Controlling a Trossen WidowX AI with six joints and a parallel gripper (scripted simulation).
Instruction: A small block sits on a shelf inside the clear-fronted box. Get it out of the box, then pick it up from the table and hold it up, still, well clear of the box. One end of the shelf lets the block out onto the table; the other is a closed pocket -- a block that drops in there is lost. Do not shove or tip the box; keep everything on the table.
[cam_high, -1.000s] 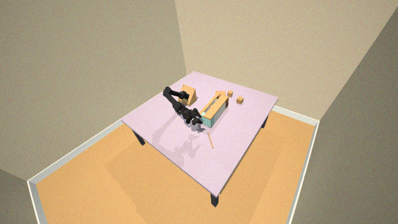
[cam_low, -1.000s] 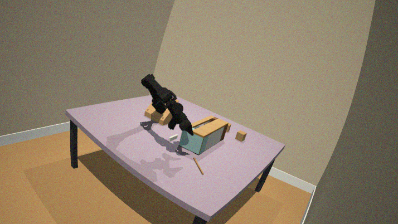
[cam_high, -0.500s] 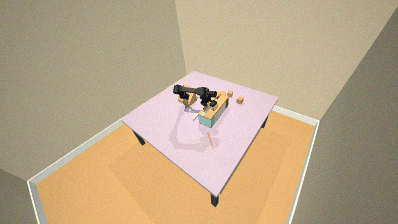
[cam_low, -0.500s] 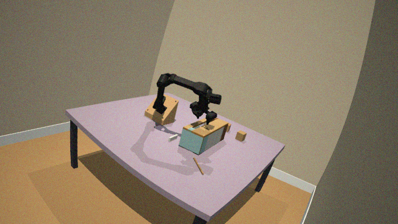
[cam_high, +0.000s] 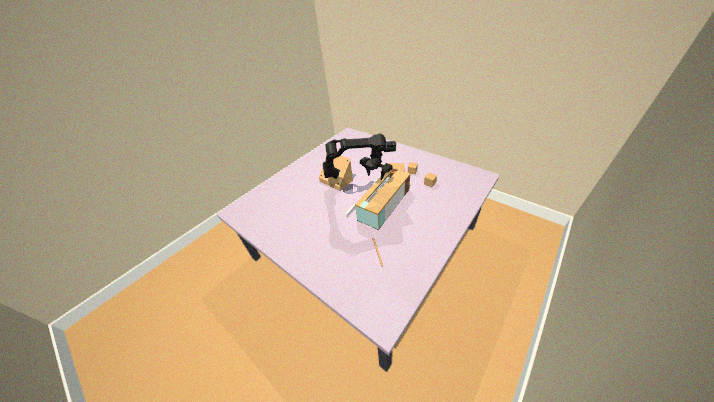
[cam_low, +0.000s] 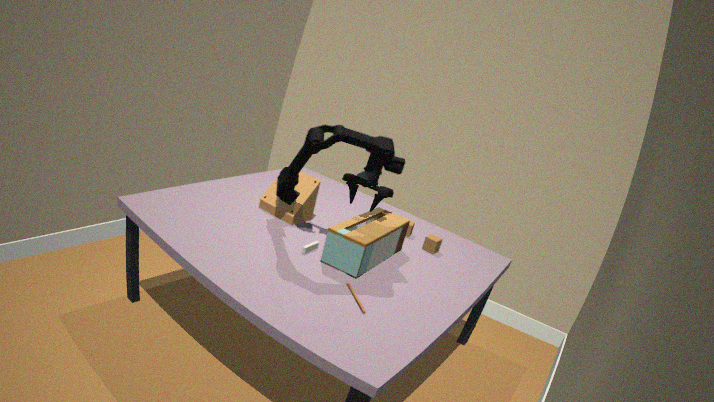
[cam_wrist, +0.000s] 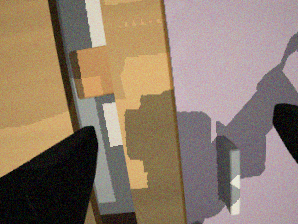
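Now: the tan block 70 mm below my gripper tip, 50 mm ahead of it and 20 mm to the right of it. Round my gripper tip: thin tan stick 310 mm to the right, 260 mm ahead, 160 mm below; box 100 mm below, 40 mm ahead, 20 mm to the right.
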